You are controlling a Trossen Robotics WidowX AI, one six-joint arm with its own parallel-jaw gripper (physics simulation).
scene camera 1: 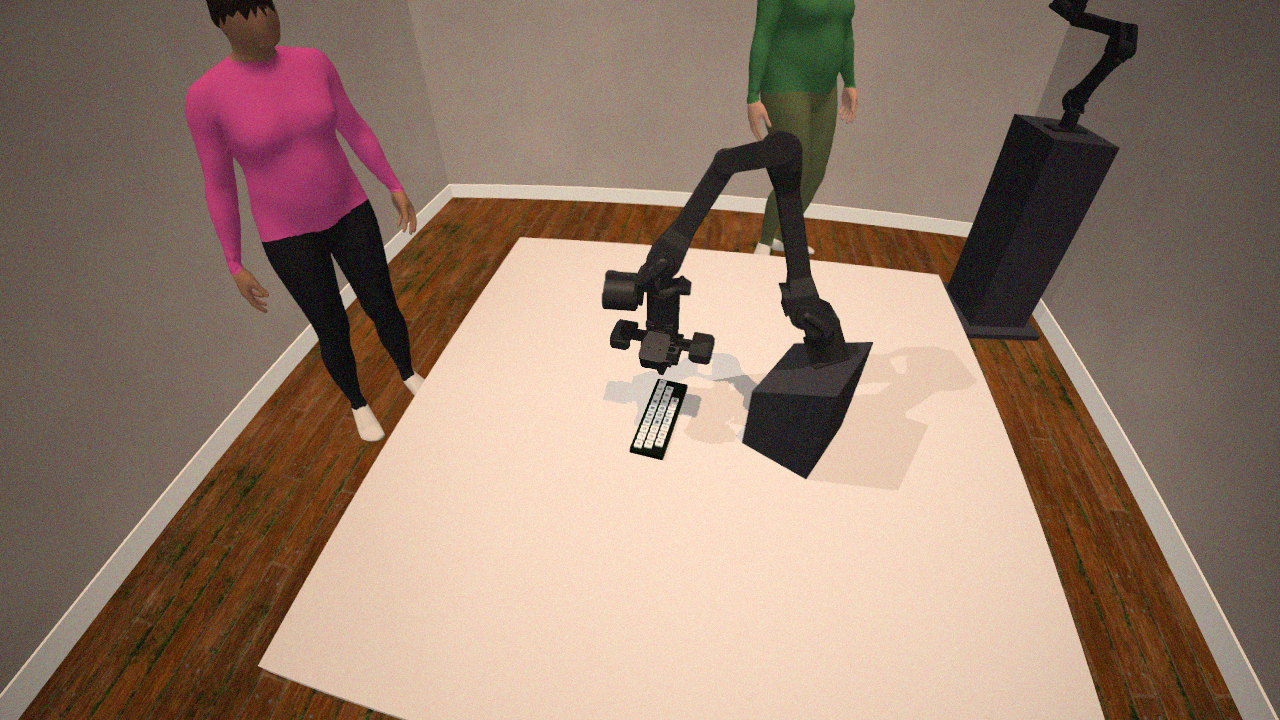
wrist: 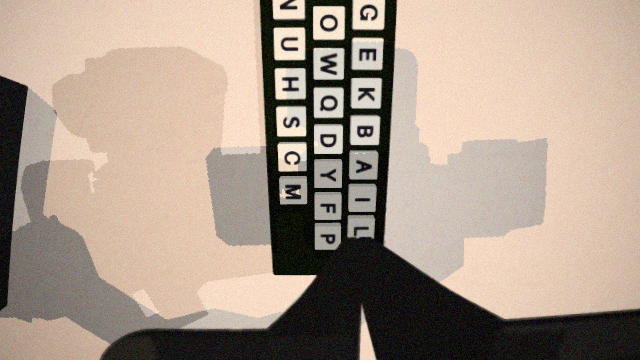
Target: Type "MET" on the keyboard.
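Seen in the pictures: gripper, fingertip midpoint: (scene camera 1: 661, 373) (wrist: 356, 250); arm's base, link origin: (scene camera 1: 830, 356).
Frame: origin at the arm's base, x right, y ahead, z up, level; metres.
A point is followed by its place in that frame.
Note:
The keyboard (scene camera 1: 657, 420) @[z -0.180, x -0.004, y 0.306 m] (wrist: 295, 250) @[z -0.185, x 0.090, y 0.263 m] is a dark slab with pale lettered keys in three rows, lying flat on the white surface. In the wrist view its rows run up and down. The M key (wrist: 293, 190) @[z -0.180, x 0.051, y 0.273 m] is at the lower end of the left row, and the E key (wrist: 367, 54) @[z -0.180, x -0.007, y 0.326 m] is high in the right row. The T key does not show in the wrist view. My gripper (scene camera 1: 661, 369) @[z -0.101, x 0.049, y 0.299 m] (wrist: 356, 250) @[z -0.101, x 0.049, y 0.299 m] is shut and empty, at the keyboard's far end in the scene view. Its tips cover the lower edge of the L key (wrist: 361, 228) @[z -0.180, x 0.083, y 0.303 m]; contact cannot be told.
The white surface (scene camera 1: 626, 582) @[z -0.197, x -0.334, y 0.346 m] lies under the keyboard. My arm's dark base block (scene camera 1: 792, 416) @[z -0.058, x -0.092, y 0.073 m] stands right of the keyboard. A person in pink (scene camera 1: 286, 143) stands at the left and one in green (scene camera 1: 805, 53) at the back. A dark pedestal (scene camera 1: 1029, 223) bears another arm (scene camera 1: 1105, 71).

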